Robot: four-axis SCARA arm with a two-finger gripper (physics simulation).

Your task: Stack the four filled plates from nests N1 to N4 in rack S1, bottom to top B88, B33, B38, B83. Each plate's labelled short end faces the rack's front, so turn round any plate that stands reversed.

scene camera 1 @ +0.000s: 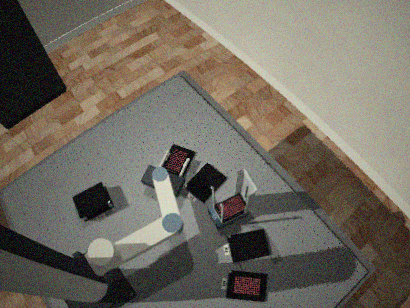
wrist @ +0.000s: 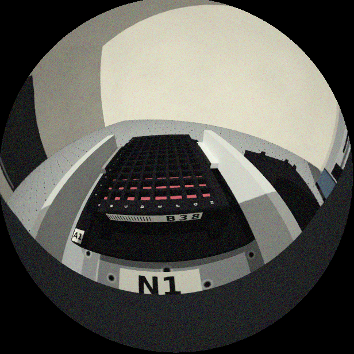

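Where they show: gripper, fingertip midpoint: (scene camera 1: 178, 155); arm's base, origin of the base link: (scene camera 1: 93, 286).
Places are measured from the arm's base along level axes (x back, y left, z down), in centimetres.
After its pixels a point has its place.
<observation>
Plate B38 (scene camera 1: 179, 159) {x -67.3, y 25.3, z -3.8 cm} (wrist: 159, 186), with red wells, is at nest N1, its label toward the wrist camera. My gripper (scene camera 1: 176, 161) {x -68.1, y 27.2, z -4.6 cm} (wrist: 157, 138) is shut on it by its two long sides; whether the plate is raised is unclear. Rack S1 (scene camera 1: 216, 218) {x -62.5, y -9.2, z -6.2 cm}, with a blue base and upright posts, holds a plate (scene camera 1: 232, 206) {x -70.7, y -9.9, z -9.1 cm} with red wells on top; its label and the layers below are hidden. A plate (scene camera 1: 246, 285) {x -54.2, y -39.7, z -3.9 cm} with red wells lies at the lowest nest in the scene view. Two dark nests (scene camera 1: 206, 182) {x -70.4, y 8.3, z -2.5 cm} (scene camera 1: 249, 244) {x -66.9, y -26.7, z -2.5 cm} show no red wells.
A black box (scene camera 1: 93, 201) {x -22.1, y 31.1, z -7.3 cm} stands on the grey table (scene camera 1: 127, 135) {x -54.5, y 55.5, z -1.2 cm} left of the arm. The rack's posts and pale panel (scene camera 1: 248, 183) {x -76.5, y -11.0, z -27.8 cm} rise close to the neighbouring dark nest. In the wrist view, that dark nest (wrist: 280, 182) lies right of the right finger.
</observation>
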